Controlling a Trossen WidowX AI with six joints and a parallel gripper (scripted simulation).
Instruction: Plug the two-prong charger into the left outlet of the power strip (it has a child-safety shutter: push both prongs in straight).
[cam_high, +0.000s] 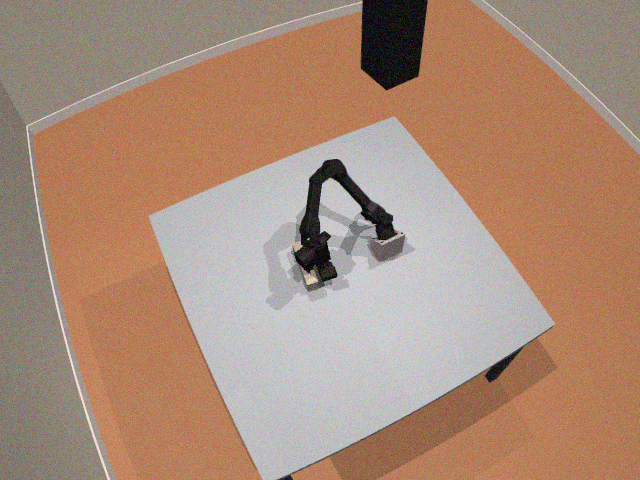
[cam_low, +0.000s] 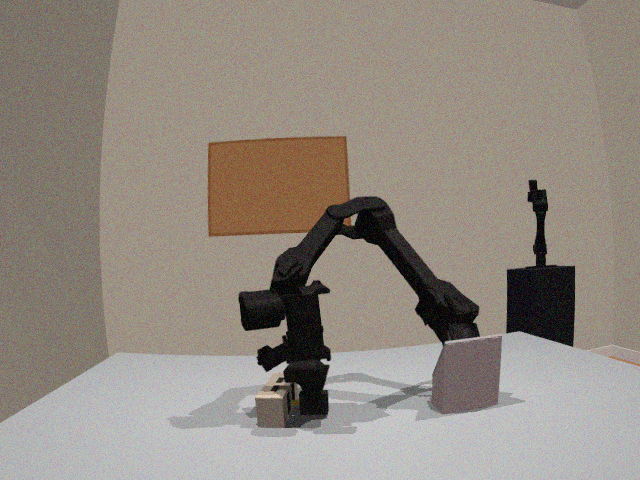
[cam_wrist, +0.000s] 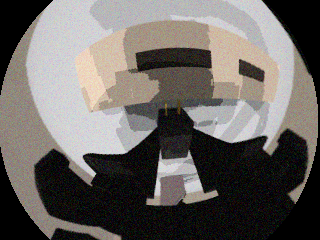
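Now: the dark charger 2 cm ahead of my gripper tip and 1 cm above it.
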